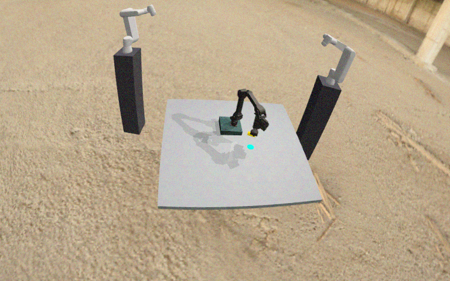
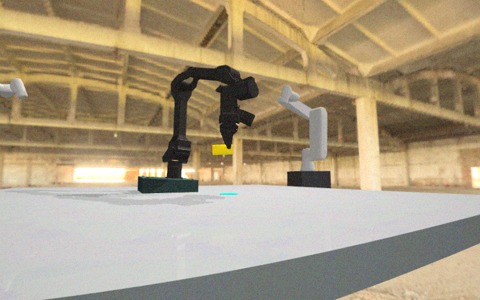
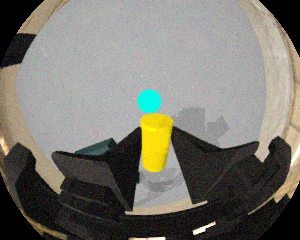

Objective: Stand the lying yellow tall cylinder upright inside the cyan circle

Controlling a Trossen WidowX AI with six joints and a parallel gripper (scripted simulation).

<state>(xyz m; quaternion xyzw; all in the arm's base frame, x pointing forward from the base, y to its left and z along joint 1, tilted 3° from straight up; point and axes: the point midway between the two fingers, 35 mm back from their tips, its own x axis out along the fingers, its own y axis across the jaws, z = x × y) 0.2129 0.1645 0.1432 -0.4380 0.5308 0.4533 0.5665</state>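
My gripper tip is 140 mm above the cyan circle. Also, from my gripper tip: yellow tall cylinder: 20 mm to the right.
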